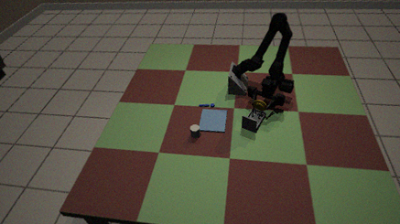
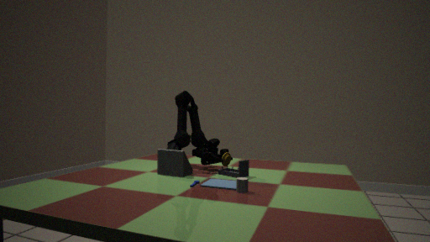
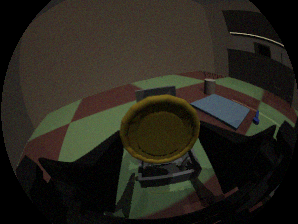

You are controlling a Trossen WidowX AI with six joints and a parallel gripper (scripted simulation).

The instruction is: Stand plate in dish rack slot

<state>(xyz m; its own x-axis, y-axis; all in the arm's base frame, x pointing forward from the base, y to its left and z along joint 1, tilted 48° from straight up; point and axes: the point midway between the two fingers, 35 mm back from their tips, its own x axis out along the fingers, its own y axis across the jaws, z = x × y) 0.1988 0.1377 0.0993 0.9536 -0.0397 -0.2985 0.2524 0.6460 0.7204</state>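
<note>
The grey dish rack lies 5 cm below my gripper tip, 4 cm ahead of it and 2 cm to the right of it. Round my gripper tip: blue mat (22 cm to the right, 8 cm ahead, 7 cm below); yellow plate (1 cm behind); blue spoon (27 cm to the right, 7 cm below, 2 cm behind).
</note>
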